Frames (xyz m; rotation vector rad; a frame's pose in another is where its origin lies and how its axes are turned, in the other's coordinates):
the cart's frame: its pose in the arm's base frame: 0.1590 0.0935 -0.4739 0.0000 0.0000 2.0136
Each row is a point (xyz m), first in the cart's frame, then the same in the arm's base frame.
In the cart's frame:
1: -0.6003 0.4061 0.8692
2: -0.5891 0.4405 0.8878
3: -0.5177 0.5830 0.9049
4: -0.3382 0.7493 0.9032
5: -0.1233 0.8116 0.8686
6: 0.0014 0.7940 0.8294
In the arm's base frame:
1: 0.0493 -0.6229 0.3953
2: 0.0134 -0.6275 0.4139
3: -0.1460 -0.6241 0.4310
4: -0.3731 -0.5331 0.4293
5: -0.5215 -0.3657 0.3947
6: -0.5590 -0.2454 0.3555

